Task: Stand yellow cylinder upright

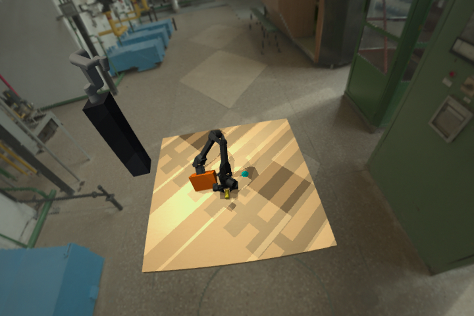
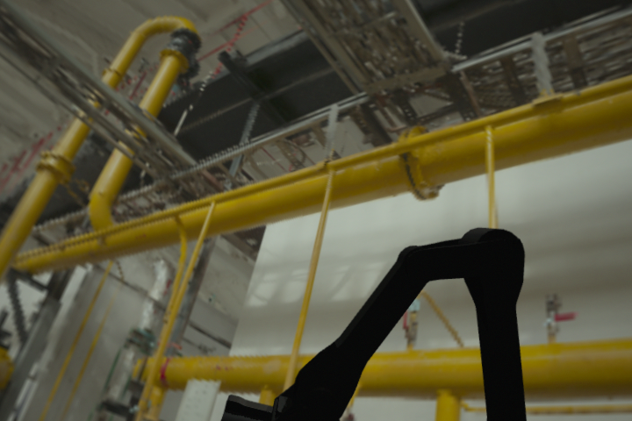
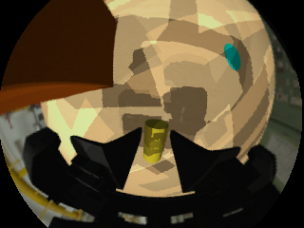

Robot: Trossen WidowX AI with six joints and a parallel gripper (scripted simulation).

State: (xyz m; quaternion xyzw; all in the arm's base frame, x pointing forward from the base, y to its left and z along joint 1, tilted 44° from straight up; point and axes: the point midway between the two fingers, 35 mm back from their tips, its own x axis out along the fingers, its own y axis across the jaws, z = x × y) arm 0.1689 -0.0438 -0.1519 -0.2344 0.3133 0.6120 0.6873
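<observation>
The cyan circle lies 170 mm ahead of my gripper tip, 140 mm to the left of it and 20 mm below it. Round my gripper tip: yellow tall cylinder (20 mm to the right).
</observation>
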